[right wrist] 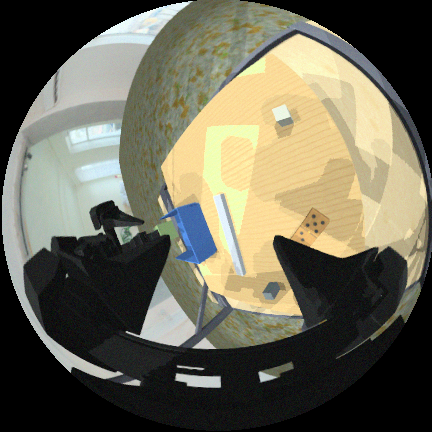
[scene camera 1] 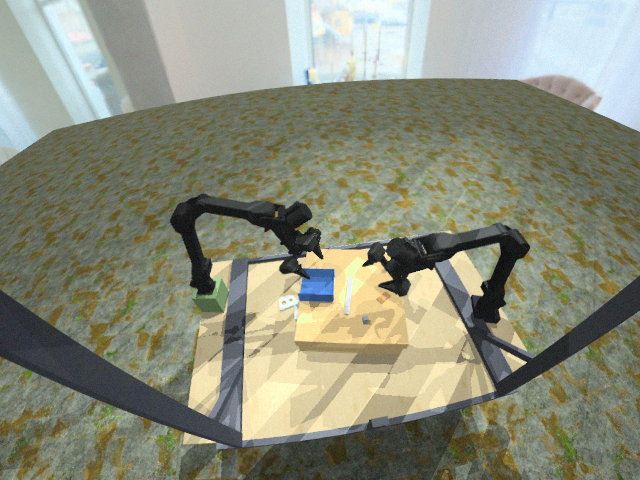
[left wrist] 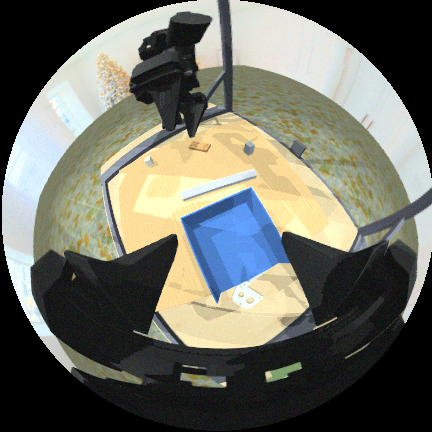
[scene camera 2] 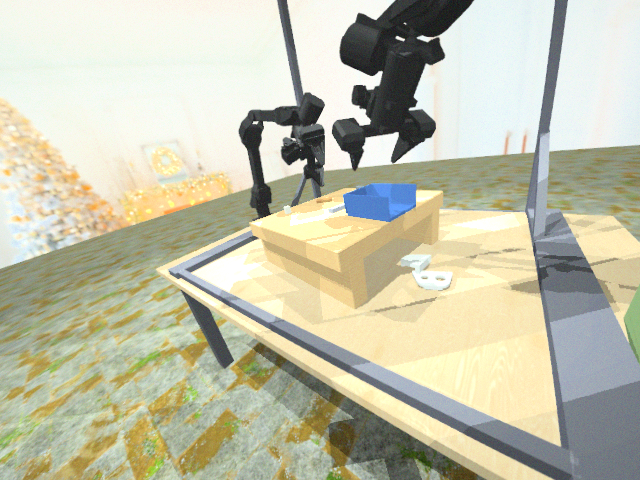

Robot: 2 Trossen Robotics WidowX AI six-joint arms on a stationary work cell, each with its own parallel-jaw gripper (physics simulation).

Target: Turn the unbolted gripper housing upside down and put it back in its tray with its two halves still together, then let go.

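Seen in the pictures: left gripper, fingertip midpoint: (scene camera 1: 316, 268) (left wrist: 230, 238) (scene camera 2: 373, 165); right gripper, fingertip midpoint: (right wrist: 222, 240) (scene camera 1: 370, 275) (left wrist: 182, 134) (scene camera 2: 322, 176); left arm's base, link origin: (right wrist: 157, 234) (scene camera 1: 206, 287); right arm's base, link origin: (scene camera 1: 486, 306).
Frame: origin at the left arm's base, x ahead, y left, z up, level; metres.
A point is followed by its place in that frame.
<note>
Two white parts that look like the gripper housing's halves lie on the lower table beside the wooden platform: a flat one with two holes (scene camera 1: 283, 308) {x 0.300, y -0.038, z -0.095 m} (scene camera 2: 431, 285) {x 0.306, y 0.018, z -0.093 m} (left wrist: 246, 288) {x 0.332, y -0.021, z -0.092 m} and a smaller-looking one (scene camera 1: 296, 312) {x 0.356, y -0.064, z -0.084 m} (scene camera 2: 417, 261) {x 0.357, y -0.033, z -0.078 m}. Whether they touch is unclear. The blue tray (scene camera 1: 317, 297) {x 0.446, y -0.090, z 0.060 m} (scene camera 2: 366, 205) {x 0.443, y 0.018, z 0.061 m} (left wrist: 197, 245) {x 0.469, y 0.013, z 0.051 m} (right wrist: 200, 235) {x 0.503, y -0.050, z 0.056 m} stands on the platform, its floor bare in the left wrist view. My left gripper (scene camera 1: 315, 267) {x 0.447, y -0.026, z 0.136 m} (scene camera 2: 374, 164) {x 0.447, y -0.026, z 0.136 m} (left wrist: 230, 238) {x 0.447, y -0.026, z 0.136 m} is open and empty above the tray. My right gripper (scene camera 1: 372, 274) {x 0.626, y -0.048, z 0.115 m} (scene camera 2: 322, 174) {x 0.626, y -0.048, z 0.115 m} (left wrist: 182, 134) {x 0.626, y -0.048, z 0.115 m} (right wrist: 222, 240) {x 0.626, y -0.048, z 0.115 m} is open and empty, high over the platform's far side from the tray.
The wooden platform (scene camera 1: 351, 335) {x 0.553, y -0.219, z 0.030 m} (scene camera 2: 310, 240) {x 0.483, y 0.153, z 0.030 m} bears a pale bar (scene camera 1: 348, 297) {x 0.552, y -0.082, z 0.040 m} (left wrist: 219, 185) {x 0.548, y -0.068, z 0.039 m} (right wrist: 229, 232) {x 0.561, y -0.061, z 0.040 m}, a domino-like block (scene camera 1: 383, 297) {x 0.673, y -0.087, z 0.038 m} (left wrist: 200, 146) {x 0.666, y -0.084, z 0.038 m} (right wrist: 312, 225) {x 0.682, y -0.078, z 0.038 m}, a grey cube (scene camera 1: 364, 319) {x 0.596, y -0.177, z 0.055 m} (left wrist: 249, 148) {x 0.592, y -0.167, z 0.051 m} (right wrist: 271, 290) {x 0.607, y -0.164, z 0.051 m} and a white cube (scene camera 2: 287, 209) {x 0.697, y 0.045, z 0.043 m} (left wrist: 148, 161) {x 0.696, y 0.040, z 0.044 m} (right wrist: 281, 114) {x 0.703, y 0.038, z 0.050 m}. A green block (scene camera 1: 211, 299) {x 0.030, y -0.048, z -0.009 m} stands by the left arm's base.
</note>
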